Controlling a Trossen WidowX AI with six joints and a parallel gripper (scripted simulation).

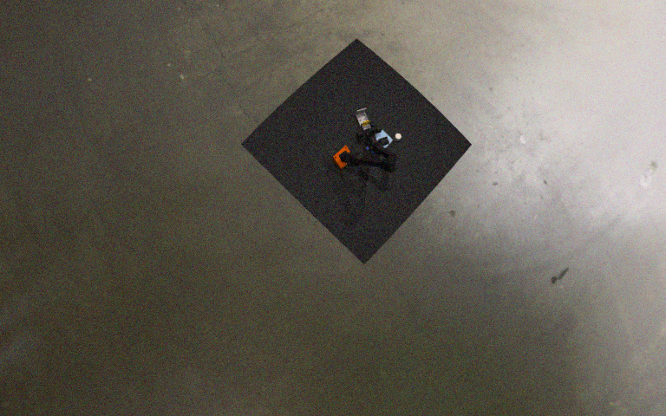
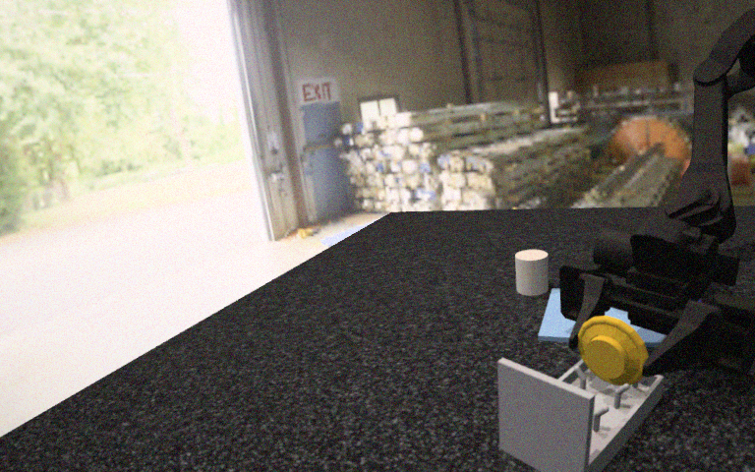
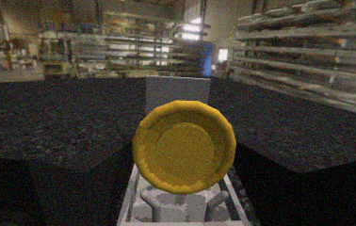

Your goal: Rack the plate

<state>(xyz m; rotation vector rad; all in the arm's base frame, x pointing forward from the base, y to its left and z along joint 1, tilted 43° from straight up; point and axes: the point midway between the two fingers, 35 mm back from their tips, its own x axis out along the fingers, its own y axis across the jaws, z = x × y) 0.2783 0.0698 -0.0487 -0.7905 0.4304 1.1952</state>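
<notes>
The yellow plate lies 1 cm to the right of my gripper tip. From my gripper tip the other things lie so: blue spoon (9 cm behind, 18 cm to the right, 5 cm below); then light blue mat (2 cm ahead, 17 cm to the right, 5 cm below); then grey dish rack (1 cm ahead, 2 cm to the left, 3 cm below).
</notes>
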